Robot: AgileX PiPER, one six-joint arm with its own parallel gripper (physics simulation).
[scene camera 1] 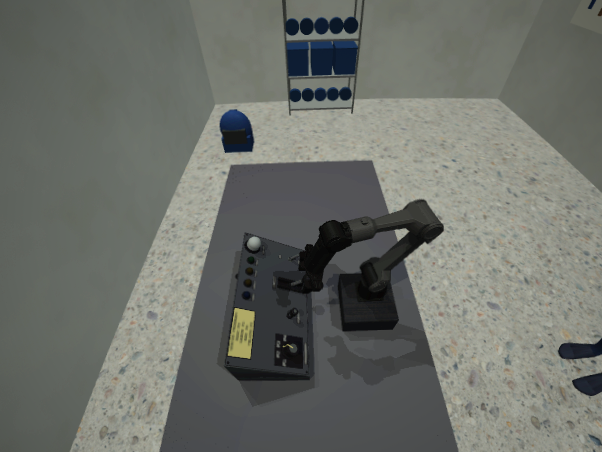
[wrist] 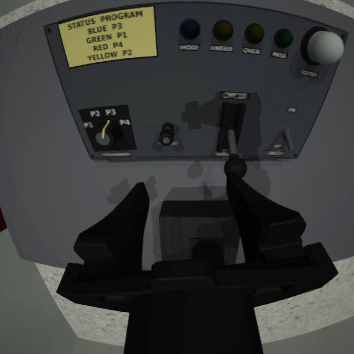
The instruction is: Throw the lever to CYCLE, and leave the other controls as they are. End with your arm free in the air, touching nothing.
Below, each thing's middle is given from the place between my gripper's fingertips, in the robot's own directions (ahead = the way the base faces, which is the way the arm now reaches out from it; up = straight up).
Labels:
My hand is 18 cm above the control panel (scene camera 1: 260,325), 13 cm short of it and 3 cm to the left of it.

